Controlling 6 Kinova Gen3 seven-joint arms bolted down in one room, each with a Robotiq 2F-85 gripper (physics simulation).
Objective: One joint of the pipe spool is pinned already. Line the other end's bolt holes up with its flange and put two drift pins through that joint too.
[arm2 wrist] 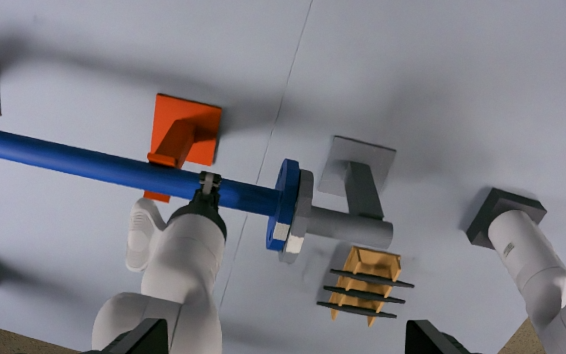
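The blue pipe spool (100, 167) ends in a blue flange (286, 192) facing a grey flange (303, 200) on a fixed grey stub (350, 227). A white mark on each rim sits close to the other; exact hole alignment cannot be told. No pin shows through this joint. Three dark drift pins (371, 278) (364, 294) (356, 309) lie across a yellow rack (376, 257). Arm2's gripper (286, 331) is open, its fingertips at the bottom edge. Another arm's gripper (210, 181) is at the pipe left of the flange; its number and grip cannot be told. The spool's other end is hidden.
An orange support stand (170, 112) is under the pipe. A grey stand (340, 155) carries the stub. A white arm (187, 255) reaches up from the lower left. Another white arm (525, 250) stands at the right with a dark square block (480, 230) at its end.
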